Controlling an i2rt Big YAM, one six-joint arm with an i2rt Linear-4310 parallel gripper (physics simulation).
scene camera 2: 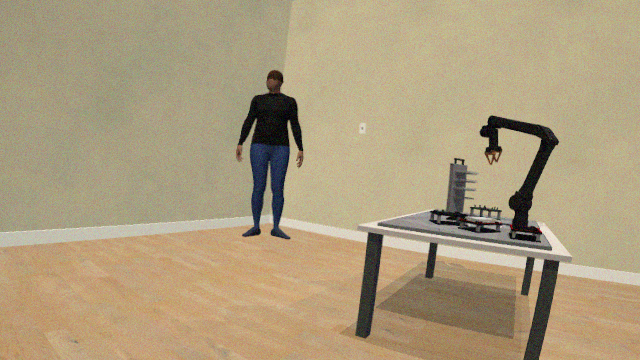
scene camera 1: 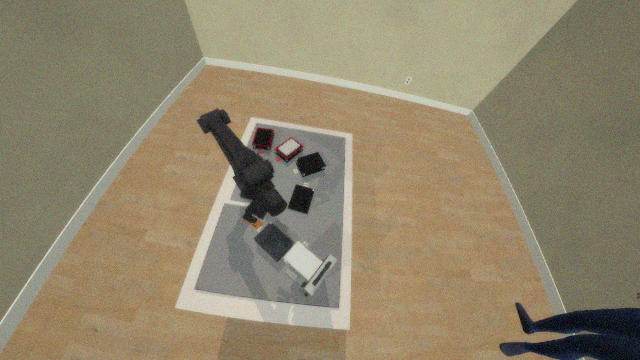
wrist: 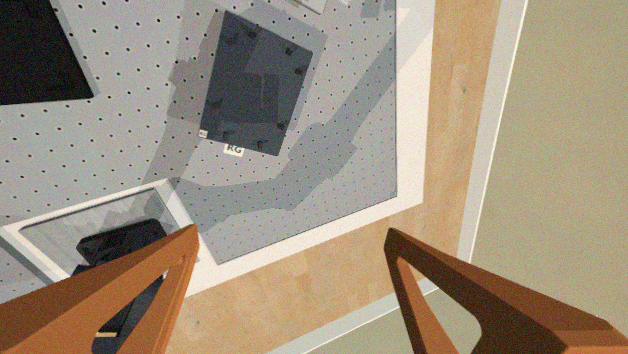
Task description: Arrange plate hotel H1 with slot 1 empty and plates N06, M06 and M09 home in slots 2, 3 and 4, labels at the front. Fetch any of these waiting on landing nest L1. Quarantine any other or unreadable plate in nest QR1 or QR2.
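Where they show: gripper, fingertip midpoint: [scene camera 2: 493, 163] [scene camera 1: 262, 218] [wrist: 296, 236]; arm's base at its link origin: [wrist: 130, 245].
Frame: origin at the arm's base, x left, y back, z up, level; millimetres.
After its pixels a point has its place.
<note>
Plate hotel H1 [scene camera 1: 320, 275] {z 366, x -416, y -451 mm} [scene camera 2: 456, 187] is a grey tower with several shelves at one end of the mat. A white flat surface [scene camera 1: 302, 260] {z 286, x -370, y -386 mm} shows beside its upright in scene camera 1; whether plates fill its slots cannot be told. A white plate [scene camera 1: 289, 145] {z 61, x 354, y -161 mm} [scene camera 2: 480, 220] {z 56, x 413, y -152 mm} lies on a red-edged nest. Another red-edged black nest [scene camera 1: 263, 137] {z 47, x 390, y 35 mm} [scene camera 2: 526, 231] {z 43, x 477, y 47 mm} stands near it. Nest names and plate labels are unreadable there. My gripper [scene camera 1: 255, 223] {z 343, x -255, y -205 mm} [scene camera 2: 493, 162] {z 343, x -255, y -205 mm} [wrist: 296, 236] {z 343, x -255, y -205 mm} is open and empty, high above the table, beside the dark nest marked RG [scene camera 1: 274, 242] {z 66, x -286, y -237 mm} [wrist: 255, 90] {z 66, x -277, y -234 mm}.
Two black nests [scene camera 1: 311, 164] {z 56, x 239, y -336 mm} [scene camera 1: 301, 198] {z 19, x 4, y -320 mm} stand between the red-edged nests and the RG nest. A white rectangular frame [wrist: 177, 202] {z 7, x -109, y -66 mm} surrounds the black arm base in the wrist view. The table [scene camera 1: 346, 240] {z -6, x -188, y -623 mm} has a white border around the perforated grey mat [wrist: 350, 185] {z 7, x -442, y 10 mm}. A person [scene camera 2: 272, 120] stands away from it.
</note>
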